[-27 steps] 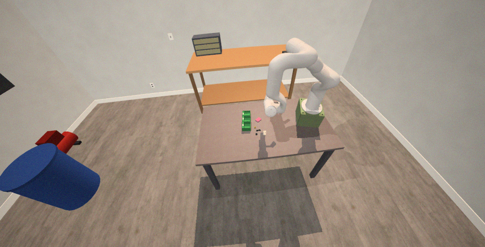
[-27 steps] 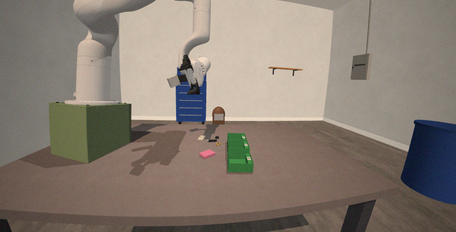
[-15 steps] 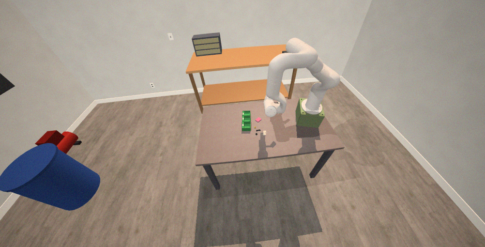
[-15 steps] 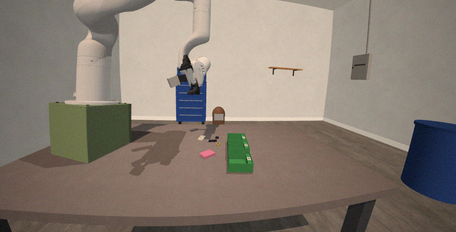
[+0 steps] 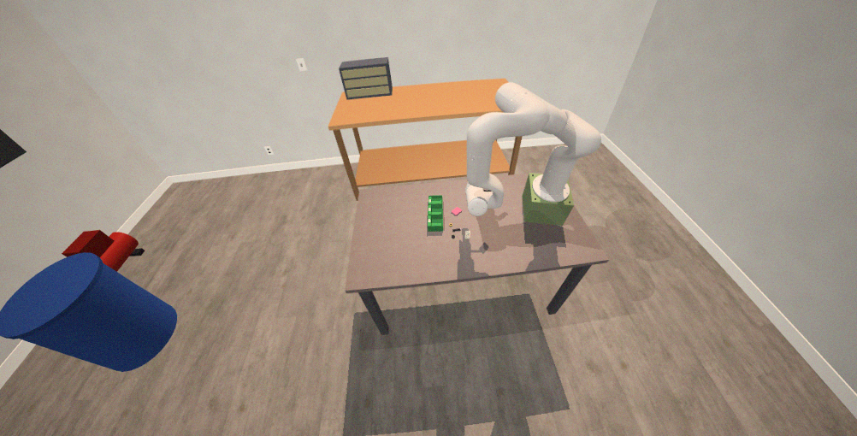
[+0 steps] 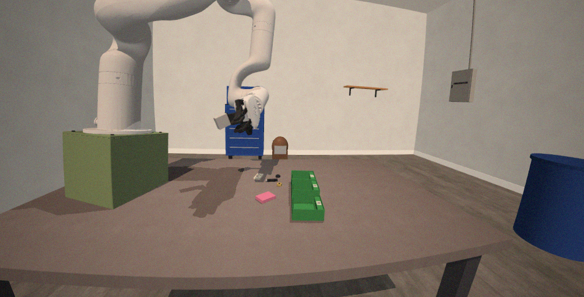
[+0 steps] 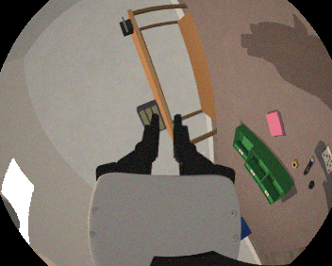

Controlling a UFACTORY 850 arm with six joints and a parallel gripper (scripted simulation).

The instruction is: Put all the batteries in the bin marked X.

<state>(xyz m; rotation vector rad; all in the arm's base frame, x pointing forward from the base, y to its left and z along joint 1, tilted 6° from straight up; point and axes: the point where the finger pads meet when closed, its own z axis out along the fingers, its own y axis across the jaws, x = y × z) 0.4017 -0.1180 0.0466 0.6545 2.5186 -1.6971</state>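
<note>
The green bin lies 200 mm ahead of my hand, 10 mm to the right of it and 210 mm below it. From my hand the other things lie so: pink block: 80 mm ahead, 230 mm below; yellow ring: 130 mm ahead, 90 mm to the left, 230 mm below; black cylinder: 110 mm ahead, 130 mm to the left, 230 mm below.
</note>
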